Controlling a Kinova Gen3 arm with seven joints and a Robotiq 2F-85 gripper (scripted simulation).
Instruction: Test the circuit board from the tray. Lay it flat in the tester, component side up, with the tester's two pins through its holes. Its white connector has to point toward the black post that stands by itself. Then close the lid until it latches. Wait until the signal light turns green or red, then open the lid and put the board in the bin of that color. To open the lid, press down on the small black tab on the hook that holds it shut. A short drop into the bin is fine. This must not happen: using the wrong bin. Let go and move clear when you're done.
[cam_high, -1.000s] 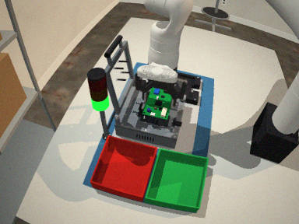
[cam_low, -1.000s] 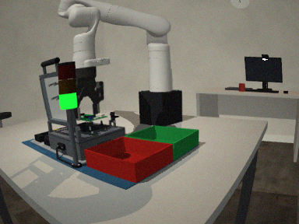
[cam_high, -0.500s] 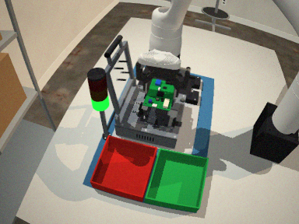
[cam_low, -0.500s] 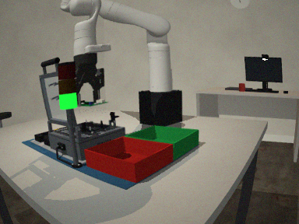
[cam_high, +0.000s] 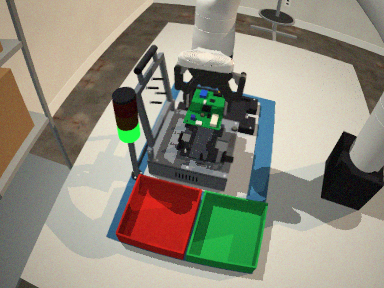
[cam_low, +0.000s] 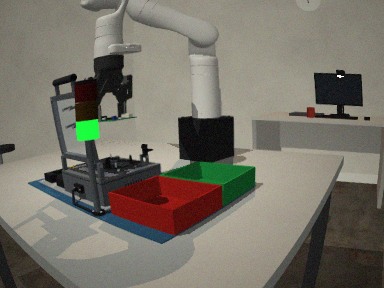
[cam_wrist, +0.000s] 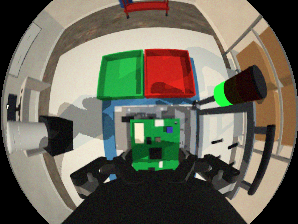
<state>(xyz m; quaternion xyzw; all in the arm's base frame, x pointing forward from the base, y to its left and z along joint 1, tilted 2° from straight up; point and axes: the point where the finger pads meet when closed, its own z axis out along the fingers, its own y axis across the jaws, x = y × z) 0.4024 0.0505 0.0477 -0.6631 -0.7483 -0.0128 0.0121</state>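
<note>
Right now the green bin is 130 mm behind my hand, 180 mm to the left of it and 160 mm below it. The rest, counted from my hand: tester lid 120 mm ahead, 10 mm to the left, 10 mm above; then green circuit board 10 mm below; then red bin 20 mm ahead, 200 mm to the left, 160 mm below.
</note>
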